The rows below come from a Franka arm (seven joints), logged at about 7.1 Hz.
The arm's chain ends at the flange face. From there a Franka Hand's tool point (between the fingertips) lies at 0.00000 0.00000 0.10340 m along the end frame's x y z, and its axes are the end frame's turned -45 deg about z.
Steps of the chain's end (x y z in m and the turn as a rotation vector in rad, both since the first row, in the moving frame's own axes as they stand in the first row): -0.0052, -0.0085, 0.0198, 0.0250, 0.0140, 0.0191; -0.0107, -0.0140, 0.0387, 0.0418, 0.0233, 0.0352; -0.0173, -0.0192, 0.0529, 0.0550, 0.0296, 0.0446; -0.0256, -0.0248, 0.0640, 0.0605, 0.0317, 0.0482
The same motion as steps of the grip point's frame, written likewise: 0.0052, -0.0105, 0.0198, 0.0078, 0.0276, 0.0191; 0.0071, -0.0187, 0.0386, 0.0131, 0.0460, 0.0352; 0.0076, -0.0275, 0.0527, 0.0180, 0.0598, 0.0446; 0.0062, -0.0376, 0.0638, 0.0204, 0.0652, 0.0482
